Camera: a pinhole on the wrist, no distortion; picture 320 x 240 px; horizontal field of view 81.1 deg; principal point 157.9 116.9 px. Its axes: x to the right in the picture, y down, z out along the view. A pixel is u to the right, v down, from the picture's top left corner.
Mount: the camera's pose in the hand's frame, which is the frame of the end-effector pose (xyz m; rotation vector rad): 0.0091 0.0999 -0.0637 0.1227 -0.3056 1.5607
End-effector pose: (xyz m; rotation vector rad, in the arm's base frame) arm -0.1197 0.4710 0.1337 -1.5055 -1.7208 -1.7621
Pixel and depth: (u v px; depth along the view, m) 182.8 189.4 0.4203
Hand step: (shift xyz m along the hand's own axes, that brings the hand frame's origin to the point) -0.2019 0.0429 0.3345
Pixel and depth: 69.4 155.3 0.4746
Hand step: -0.1379 -0.2427 0.3186
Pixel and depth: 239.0 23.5 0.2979
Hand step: 0.1204 0.1422 0.2730
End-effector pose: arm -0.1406 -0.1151 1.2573 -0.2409 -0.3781 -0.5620
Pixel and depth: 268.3 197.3 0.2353
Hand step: -0.1208 0.1718 0.1870
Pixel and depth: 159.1 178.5 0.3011
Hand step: -0.1239 0.0221 0.2134
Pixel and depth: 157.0 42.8 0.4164
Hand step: 0.1254 -0.0162 0.3530
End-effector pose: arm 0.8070 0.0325 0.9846 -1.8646 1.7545 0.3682
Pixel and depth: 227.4 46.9 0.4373
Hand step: 0.1187 0.1366 0.4170
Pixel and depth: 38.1 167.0 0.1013
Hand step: -0.0283 0.0105 0.0126
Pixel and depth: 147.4 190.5 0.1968
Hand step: -0.0902 0.0374 0.1126
